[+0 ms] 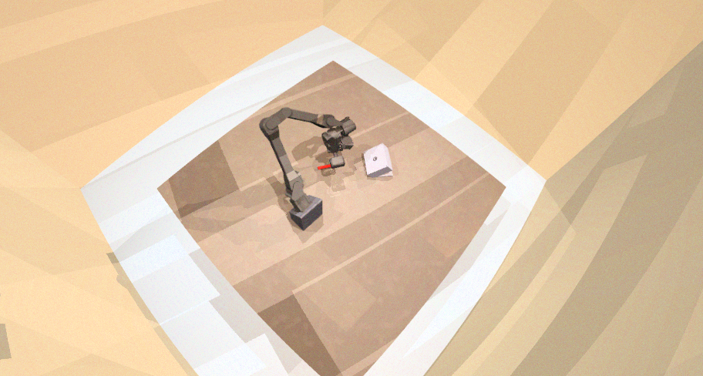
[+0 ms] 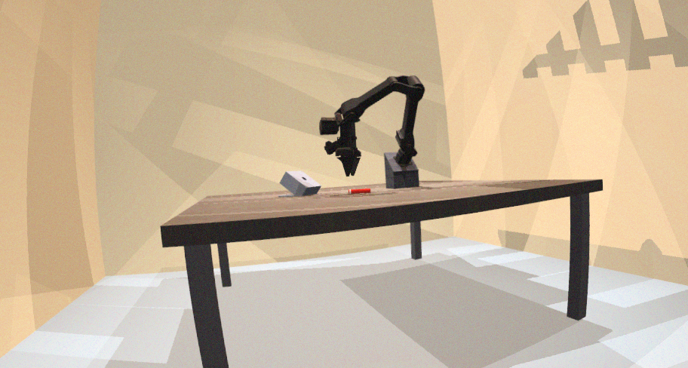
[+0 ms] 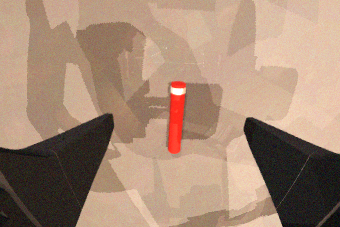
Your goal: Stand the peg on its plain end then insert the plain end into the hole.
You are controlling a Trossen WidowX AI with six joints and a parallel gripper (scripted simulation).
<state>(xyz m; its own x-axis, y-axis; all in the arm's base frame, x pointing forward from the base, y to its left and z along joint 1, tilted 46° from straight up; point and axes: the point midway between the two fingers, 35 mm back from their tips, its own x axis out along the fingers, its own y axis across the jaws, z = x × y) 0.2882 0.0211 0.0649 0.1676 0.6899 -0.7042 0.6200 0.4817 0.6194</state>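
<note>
The red peg lies 1 cm behind my gripper tip, 1 cm to the left of it and 6 cm below it. From my gripper tip the other things lie so: grey sloped panel: 13 cm ahead, 17 cm to the right, 2 cm below.
</note>
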